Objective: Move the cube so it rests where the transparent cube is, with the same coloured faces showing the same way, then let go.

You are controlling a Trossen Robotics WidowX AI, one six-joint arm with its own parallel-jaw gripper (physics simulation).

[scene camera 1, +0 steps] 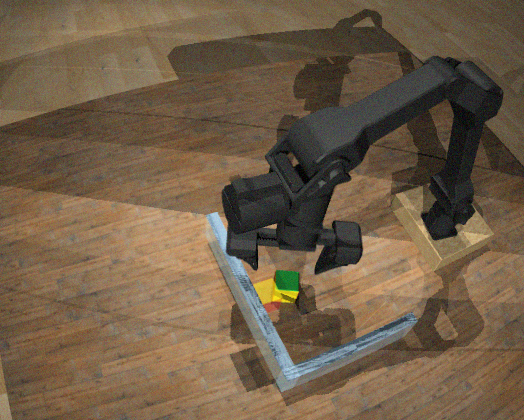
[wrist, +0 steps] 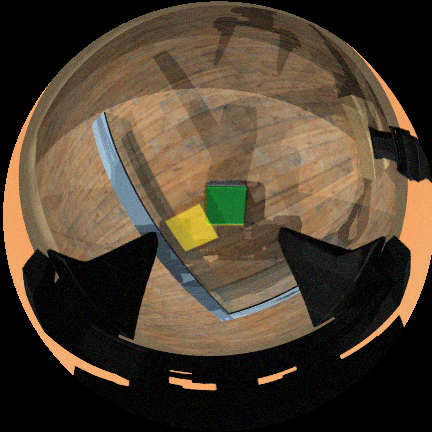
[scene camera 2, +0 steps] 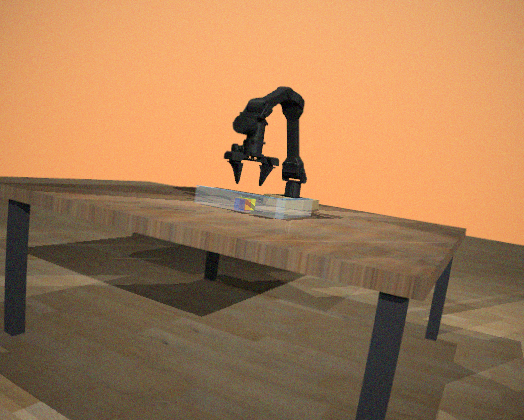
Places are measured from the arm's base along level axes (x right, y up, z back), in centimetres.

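Where they show: gripper, fingertip midpoint: (scene camera 1: 286, 270) (wrist: 218, 236) (scene camera 2: 248, 185); arm's base, link origin: (scene camera 1: 439, 225) (wrist: 375, 142) (scene camera 2: 291, 197).
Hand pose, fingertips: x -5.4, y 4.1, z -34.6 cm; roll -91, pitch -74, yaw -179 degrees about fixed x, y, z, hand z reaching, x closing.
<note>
Each offset is from my fingertips to the centre of the thing.
The solid cube @(dx +0.6, dy -6.3, dz +1.1 cm) (scene camera 1: 287, 281) (wrist: 226, 206) sits on the table with green on top; scene camera 1 also shows a yellow side. The transparent cube @(dx -0.8, dy -6.3, dz -2.9 cm) (scene camera 1: 264, 291) (wrist: 191, 227), yellow on top with a reddish side, is at its left and turned relative to it; their edges meet or overlap in the wrist view. In scene camera 2 both show as a small blue, yellow and red patch behind the see-through wall, hard to separate. My gripper (scene camera 1: 286, 270) (scene camera 2: 249, 184) (wrist: 218, 236) is open and empty, pointing down above the solid cube, fingers well apart.
A low, pale blue L-shaped wall (scene camera 1: 272, 340) (scene camera 2: 215, 197) (wrist: 125, 200) runs along the left of the cubes and across the front. Its long side passes close to the transparent cube. The arm's base block (scene camera 1: 405, 215) stands at the right in scene camera 1.
</note>
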